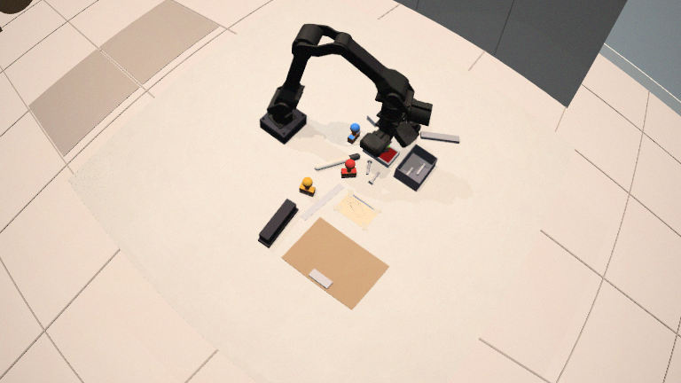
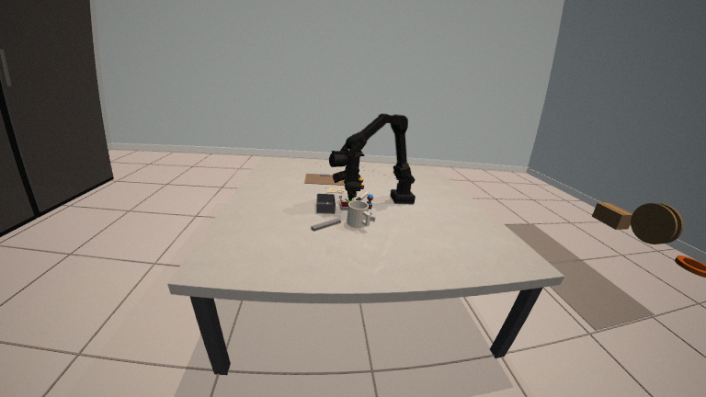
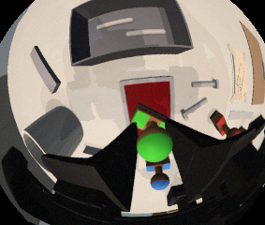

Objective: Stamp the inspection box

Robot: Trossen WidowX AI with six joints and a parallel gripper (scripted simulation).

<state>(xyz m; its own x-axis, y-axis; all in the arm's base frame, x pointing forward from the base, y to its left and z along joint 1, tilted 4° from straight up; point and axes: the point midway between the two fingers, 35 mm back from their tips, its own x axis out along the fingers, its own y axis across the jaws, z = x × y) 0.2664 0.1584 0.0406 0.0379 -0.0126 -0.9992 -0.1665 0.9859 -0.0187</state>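
The green-knobbed stamp lies 10 mm below my gripper tip. The rest, counted from my gripper tip: dark tray: 100 mm ahead, 30 mm to the left, 30 mm below; then blue-knobbed stamp: 90 mm behind, 30 mm to the right, 20 mm below; then red ink pad: 40 mm below.
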